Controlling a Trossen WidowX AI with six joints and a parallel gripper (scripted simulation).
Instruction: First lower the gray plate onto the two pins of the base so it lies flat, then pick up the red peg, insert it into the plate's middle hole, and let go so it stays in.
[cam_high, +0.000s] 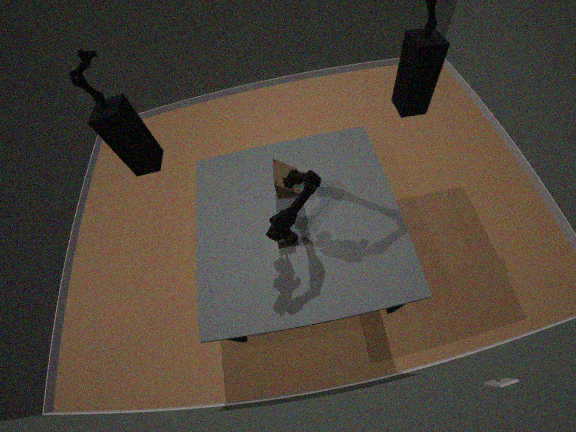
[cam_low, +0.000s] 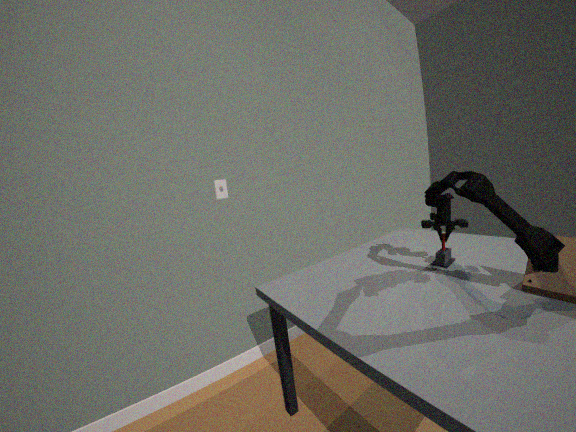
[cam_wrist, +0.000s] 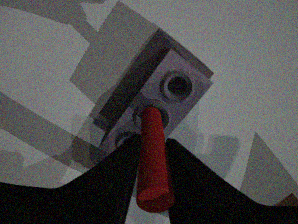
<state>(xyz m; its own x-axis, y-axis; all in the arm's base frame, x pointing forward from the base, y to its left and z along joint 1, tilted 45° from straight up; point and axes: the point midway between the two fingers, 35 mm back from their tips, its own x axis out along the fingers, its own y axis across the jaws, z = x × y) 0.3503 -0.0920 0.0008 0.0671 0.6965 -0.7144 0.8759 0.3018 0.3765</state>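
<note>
My gripper tip is now right at the red peg. The rest, counted from my gripper tip: gray plate 50 mm below; then dark base 90 mm below.
</note>
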